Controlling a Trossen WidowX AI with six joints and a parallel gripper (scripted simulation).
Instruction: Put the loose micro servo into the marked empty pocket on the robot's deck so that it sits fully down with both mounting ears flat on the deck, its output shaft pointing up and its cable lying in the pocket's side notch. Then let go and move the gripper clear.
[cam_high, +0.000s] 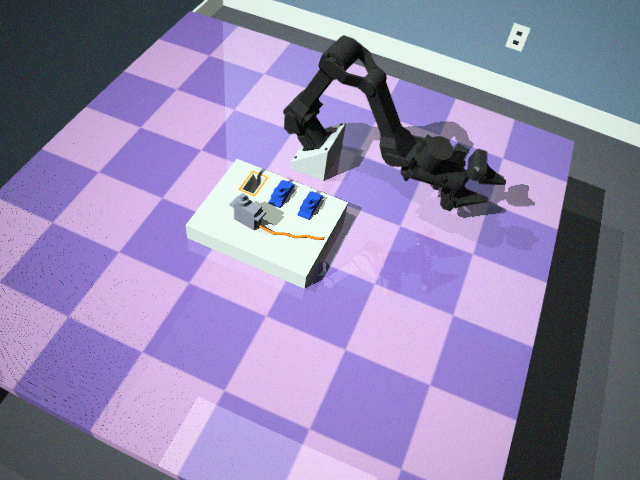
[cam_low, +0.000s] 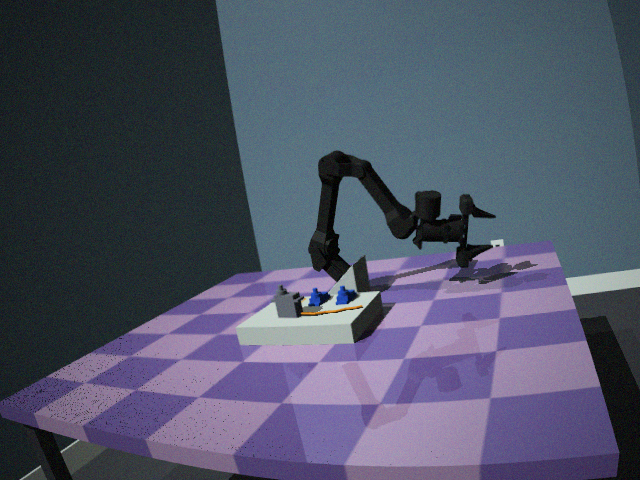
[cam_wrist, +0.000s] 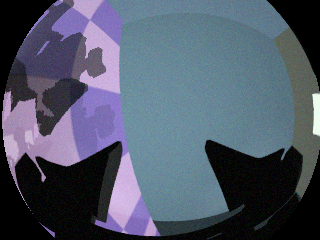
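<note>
The white deck is 320 mm ahead of my gripper tip, 430 mm to the right of it and 120 mm below it.
</note>
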